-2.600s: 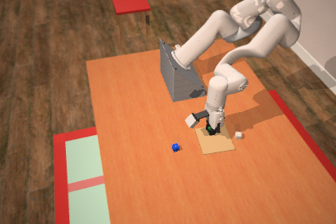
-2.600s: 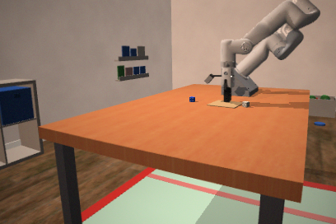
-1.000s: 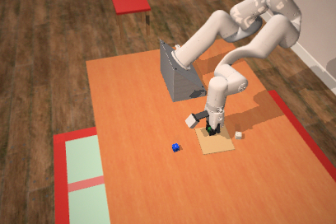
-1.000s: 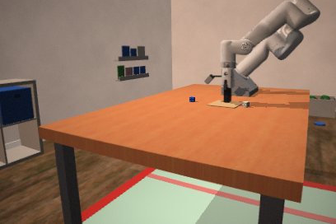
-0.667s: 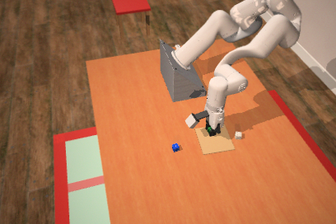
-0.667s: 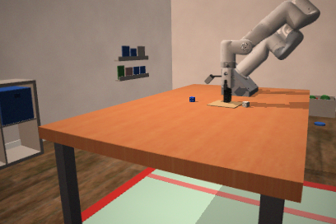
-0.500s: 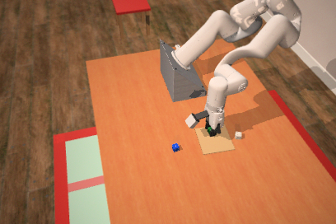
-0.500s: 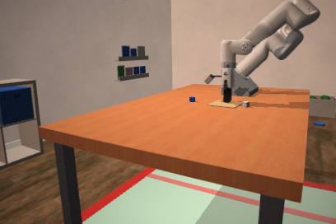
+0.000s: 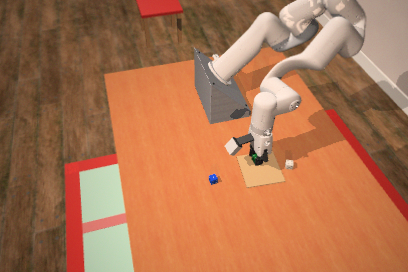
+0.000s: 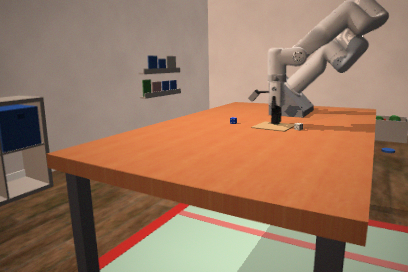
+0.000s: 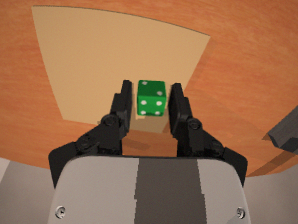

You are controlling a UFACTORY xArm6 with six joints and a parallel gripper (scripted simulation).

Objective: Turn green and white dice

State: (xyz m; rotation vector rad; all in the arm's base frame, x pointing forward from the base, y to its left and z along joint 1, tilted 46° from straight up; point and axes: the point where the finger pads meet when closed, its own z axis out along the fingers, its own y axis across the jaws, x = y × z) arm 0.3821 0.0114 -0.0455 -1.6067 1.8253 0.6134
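Now: hand 1 cm above the green die. Round my hand: tan mat 4 cm ahead, 3 cm below; then blue die 18 cm to the right, 2 cm below, 2 cm ahead; then white die 10 cm to the left, 7 cm ahead, 2 cm below.
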